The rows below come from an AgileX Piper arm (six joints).
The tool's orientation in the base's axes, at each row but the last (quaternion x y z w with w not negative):
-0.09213, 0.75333, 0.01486, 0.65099
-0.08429, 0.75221, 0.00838, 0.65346
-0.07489, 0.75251, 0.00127, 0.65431
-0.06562, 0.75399, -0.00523, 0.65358
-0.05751, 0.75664, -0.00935, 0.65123
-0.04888, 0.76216, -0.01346, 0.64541
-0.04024, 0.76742, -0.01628, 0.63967
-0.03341, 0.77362, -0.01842, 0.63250
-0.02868, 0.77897, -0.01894, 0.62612
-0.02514, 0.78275, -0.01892, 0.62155
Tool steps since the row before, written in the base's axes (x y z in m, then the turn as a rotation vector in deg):
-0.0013, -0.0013, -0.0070, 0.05, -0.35, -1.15
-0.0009, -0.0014, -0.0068, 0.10, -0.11, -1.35
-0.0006, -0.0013, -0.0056, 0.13, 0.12, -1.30
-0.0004, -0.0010, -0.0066, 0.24, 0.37, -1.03
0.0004, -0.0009, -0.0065, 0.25, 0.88, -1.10
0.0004, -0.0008, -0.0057, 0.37, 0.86, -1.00
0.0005, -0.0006, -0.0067, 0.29, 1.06, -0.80
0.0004, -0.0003, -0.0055, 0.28, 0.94, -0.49
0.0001, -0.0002, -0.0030, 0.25, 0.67, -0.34
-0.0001, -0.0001, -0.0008, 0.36, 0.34, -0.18
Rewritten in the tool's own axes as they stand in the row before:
0.0072, -0.0004, -0.0004, 1.17, -0.24, 0.17
0.0070, -0.0006, -0.0001, 1.33, 0.01, 0.28
0.0057, -0.0007, 0.0001, 1.25, 0.23, 0.33
0.0067, -0.0003, 0.0005, 0.94, 0.44, 0.42
0.0064, -0.0003, 0.0013, 0.96, 0.95, 0.47
0.0056, -0.0003, 0.0013, 0.84, 0.92, 0.57
0.0065, -0.0001, 0.0017, 0.65, 1.11, 0.46
0.0053, 0.0001, 0.0015, 0.35, 0.96, 0.38
0.0029, 0.0000, 0.0007, 0.23, 0.69, 0.32
0.0008, 0.0000, 0.0001, 0.07, 0.34, 0.39

